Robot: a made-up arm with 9 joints.
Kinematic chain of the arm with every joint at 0, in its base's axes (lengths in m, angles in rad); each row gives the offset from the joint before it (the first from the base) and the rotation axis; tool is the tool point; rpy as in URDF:
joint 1: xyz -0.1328 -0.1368 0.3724 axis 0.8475 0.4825 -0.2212
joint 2: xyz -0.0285 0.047 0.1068 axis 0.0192 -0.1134 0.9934
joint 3: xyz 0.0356 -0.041 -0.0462 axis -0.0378 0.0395 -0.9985
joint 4: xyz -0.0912 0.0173 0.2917 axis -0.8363 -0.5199 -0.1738
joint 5: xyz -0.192 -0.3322 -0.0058 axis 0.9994 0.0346 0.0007
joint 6: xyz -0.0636 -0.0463 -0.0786 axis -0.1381 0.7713 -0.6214
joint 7: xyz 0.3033 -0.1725 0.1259 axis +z
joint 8: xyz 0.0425 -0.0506 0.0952 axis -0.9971 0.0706 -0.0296
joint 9: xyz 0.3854 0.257 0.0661 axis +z
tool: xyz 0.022 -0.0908 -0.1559 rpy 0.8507 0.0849 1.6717
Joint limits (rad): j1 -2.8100..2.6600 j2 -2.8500..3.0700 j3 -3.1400..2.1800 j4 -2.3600..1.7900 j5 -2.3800..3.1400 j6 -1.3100..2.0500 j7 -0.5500..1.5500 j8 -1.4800..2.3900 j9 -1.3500..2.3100
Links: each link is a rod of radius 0.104 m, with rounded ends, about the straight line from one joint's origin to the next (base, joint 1, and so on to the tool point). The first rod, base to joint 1, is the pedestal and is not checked.
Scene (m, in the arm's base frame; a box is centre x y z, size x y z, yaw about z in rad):
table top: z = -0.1
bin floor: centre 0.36 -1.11 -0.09 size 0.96 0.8 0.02 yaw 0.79
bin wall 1: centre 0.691 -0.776 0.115 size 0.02 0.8 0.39 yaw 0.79
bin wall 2: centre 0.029 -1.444 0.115 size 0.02 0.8 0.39 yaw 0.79
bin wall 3: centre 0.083 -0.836 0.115 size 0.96 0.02 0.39 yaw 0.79
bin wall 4: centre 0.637 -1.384 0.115 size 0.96 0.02 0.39 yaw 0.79
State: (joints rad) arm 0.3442 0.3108 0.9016 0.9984 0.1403 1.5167 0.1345 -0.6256 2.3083
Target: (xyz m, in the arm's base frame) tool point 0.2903 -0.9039 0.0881
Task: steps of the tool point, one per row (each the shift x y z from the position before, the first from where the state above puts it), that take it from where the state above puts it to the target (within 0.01 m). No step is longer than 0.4 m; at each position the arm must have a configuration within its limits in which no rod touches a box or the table.
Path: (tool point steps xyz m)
1: 0.1708 -0.0357 0.0306
2: 0.2238 -0.0452 -0.0634
3: 0.2320 -0.0133 -0.1836
4: 0.1857 0.0712 -0.2798
5: 0.1005 0.1901 -0.2997

